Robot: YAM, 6 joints.
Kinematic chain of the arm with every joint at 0, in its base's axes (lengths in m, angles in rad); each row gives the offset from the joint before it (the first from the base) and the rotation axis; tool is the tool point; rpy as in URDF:
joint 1: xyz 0 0 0.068 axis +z
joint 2: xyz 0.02 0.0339 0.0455 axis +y
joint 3: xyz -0.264 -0.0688 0 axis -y
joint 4: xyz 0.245 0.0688 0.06 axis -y
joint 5: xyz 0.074 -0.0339 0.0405 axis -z
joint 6: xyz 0.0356 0 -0.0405 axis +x
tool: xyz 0 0 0 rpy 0 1.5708 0
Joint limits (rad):
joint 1: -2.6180..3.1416
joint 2: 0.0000..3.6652
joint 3: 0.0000..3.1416
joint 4: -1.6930..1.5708
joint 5: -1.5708..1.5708
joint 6: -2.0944..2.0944
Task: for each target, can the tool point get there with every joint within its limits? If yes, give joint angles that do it. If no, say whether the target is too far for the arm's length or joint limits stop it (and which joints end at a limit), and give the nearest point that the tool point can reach.
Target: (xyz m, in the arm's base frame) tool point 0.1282 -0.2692 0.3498
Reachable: yes | joints -1.0388 1.3253 0.8894 0.7380 0.8209 0.1873
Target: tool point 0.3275 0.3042 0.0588
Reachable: yes | joints 0.7407 2.2792 1.2971 0.0960 -0.0987 1.4620
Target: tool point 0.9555 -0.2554 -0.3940
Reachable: no: too far | nearest point 0.5549 -0.1483 -0.1769 | short by 0.468 m
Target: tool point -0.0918 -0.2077 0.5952
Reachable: yes | joints 1.2948 0.7232 2.4518 -0.7565 -1.0987 -1.5970
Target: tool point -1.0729 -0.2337 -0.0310
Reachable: no: too far | nearest point -0.6364 -0.0158 0.0289 | short by 0.492 m
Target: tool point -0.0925 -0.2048 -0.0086
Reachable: yes | joints -2.0233 2.0849 0.4245 0.4354 -0.1791 -1.4158
